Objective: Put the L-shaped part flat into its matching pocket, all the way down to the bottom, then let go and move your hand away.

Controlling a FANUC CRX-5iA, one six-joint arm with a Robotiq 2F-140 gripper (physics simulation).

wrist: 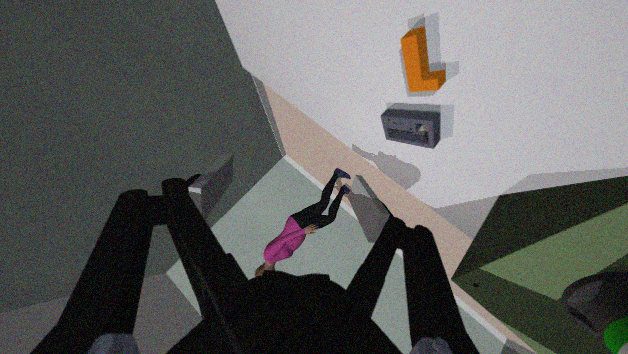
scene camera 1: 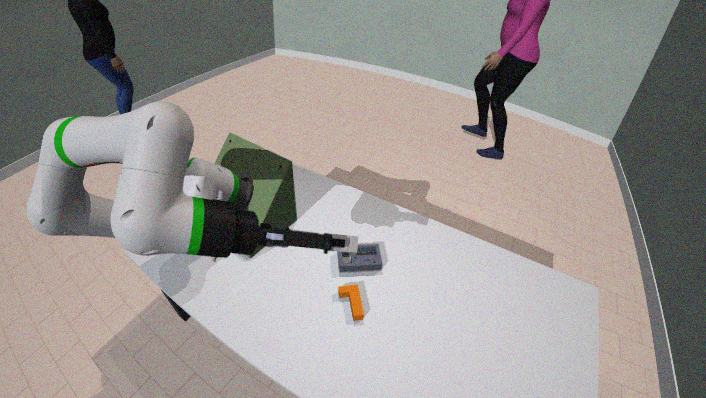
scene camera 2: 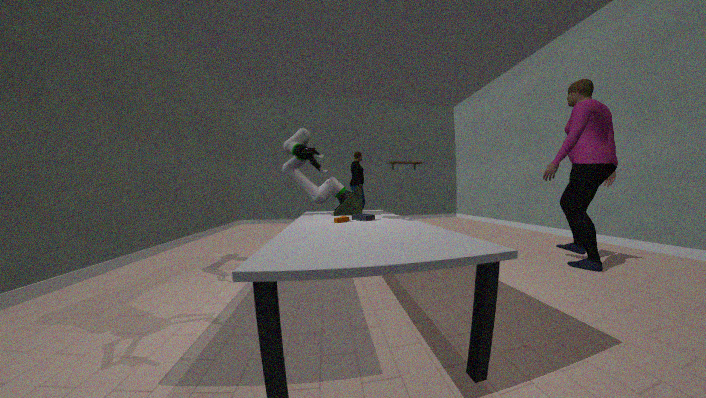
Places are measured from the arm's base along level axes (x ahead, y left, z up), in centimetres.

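Where they show: gripper, between the fingertips: point(wrist: 295, 177) point(scene camera 1: 335, 241) point(scene camera 2: 325, 164); arm's base, origin of its link: point(scene camera 1: 237, 191) point(scene camera 2: 346, 198).
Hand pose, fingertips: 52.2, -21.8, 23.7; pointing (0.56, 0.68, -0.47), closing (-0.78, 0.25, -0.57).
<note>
Things, the pixels of their top centre, and the offset from my fingertips, as dx, dy, dz. Level surfaces: height alone.
- orange L-shaped part, centre of its top: point(wrist: 419, 65) point(scene camera 1: 350, 300) point(scene camera 2: 340, 217) +0.5, +9.1, -34.9
- white table, height of its surface: dz -37.9
- dark grey block, centre of its top: point(wrist: 405, 131) point(scene camera 1: 359, 254) point(scene camera 2: 363, 214) -4.9, +26.0, -34.2
The orange L-shaped part point(scene camera 1: 356, 302) point(scene camera 2: 341, 219) point(wrist: 414, 62) lies flat on the white table point(scene camera 1: 450, 310) point(scene camera 2: 370, 245) point(wrist: 525, 75). The dark grey block point(scene camera 1: 360, 268) point(scene camera 2: 363, 217) point(wrist: 405, 123) with the recessed pocket sits beside it, a short gap away. No orange part shows in the pocket. My gripper point(scene camera 1: 350, 243) point(scene camera 2: 323, 163) point(wrist: 295, 177) is wide open and empty. It is high above the table in scene camera 2, with its fingers pointing sideways and somewhat down. In scene camera 1 its tips overlap the block's upper left corner.
A green mounting plate point(scene camera 1: 270, 192) point(scene camera 2: 348, 205) point(wrist: 550, 265) stands at the arm's base. A person in a pink top point(scene camera 1: 525, 35) point(scene camera 2: 592, 130) point(wrist: 285, 240) and a person in black point(scene camera 1: 97, 35) point(scene camera 2: 356, 172) are away from the table. A shelf point(scene camera 2: 406, 162) hangs on the far wall.
</note>
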